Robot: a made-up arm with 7 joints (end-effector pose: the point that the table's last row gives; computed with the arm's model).
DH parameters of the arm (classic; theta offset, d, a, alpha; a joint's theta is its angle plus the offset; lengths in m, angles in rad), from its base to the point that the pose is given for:
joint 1: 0 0.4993 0 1.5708
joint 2: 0 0.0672 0 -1.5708
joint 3: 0 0.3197 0.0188 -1.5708
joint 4: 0 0.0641 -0.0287 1.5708
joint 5: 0 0.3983 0 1.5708
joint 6: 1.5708 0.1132 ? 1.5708
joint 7: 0 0.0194 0 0
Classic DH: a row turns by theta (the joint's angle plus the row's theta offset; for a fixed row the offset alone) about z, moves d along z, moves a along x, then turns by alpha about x.
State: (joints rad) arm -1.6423 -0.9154 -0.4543 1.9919 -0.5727 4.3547 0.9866
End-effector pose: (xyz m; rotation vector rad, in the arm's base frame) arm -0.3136 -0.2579 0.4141 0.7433 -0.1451 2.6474
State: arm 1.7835 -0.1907 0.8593 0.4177 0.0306 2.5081 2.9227
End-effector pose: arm 0.0440 0.1891 1.1173 0.5329 0.1341 2.3635
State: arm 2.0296 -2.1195 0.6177 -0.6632 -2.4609 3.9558 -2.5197
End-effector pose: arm -0.0922 0.5442 0.5193 1.6370 1.7268 -1.8031
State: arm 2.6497 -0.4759 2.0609 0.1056 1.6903 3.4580 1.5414
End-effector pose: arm -0.1088 0.0635 1.0720 1.7081 -1.6113 -0.5771
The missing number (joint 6, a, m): 0.1424
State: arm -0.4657 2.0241 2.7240 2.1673 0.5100 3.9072 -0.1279
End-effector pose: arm 0.0112 0.0013 0.3018 0.2130 -1.8035 -1.2127
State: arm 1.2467 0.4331 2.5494 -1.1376 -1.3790 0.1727 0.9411
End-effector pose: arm 0.4467 0.0615 1.0541 -1.0654 -0.3082 0.7799
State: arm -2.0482 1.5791 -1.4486 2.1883 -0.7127 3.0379 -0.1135
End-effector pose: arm -0.2013 0.4137 0.5348 -0.7834 -0.1004 0.1103
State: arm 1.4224 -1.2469 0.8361 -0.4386 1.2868 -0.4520 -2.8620
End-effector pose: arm 0.1834 0.7207 0.9097 1.4110 -0.5225 -1.5855
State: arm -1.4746 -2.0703 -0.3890 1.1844 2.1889 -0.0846 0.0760
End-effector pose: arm -0.1107 -0.1681 -0.2169 0.3256 1.8242 -0.2577
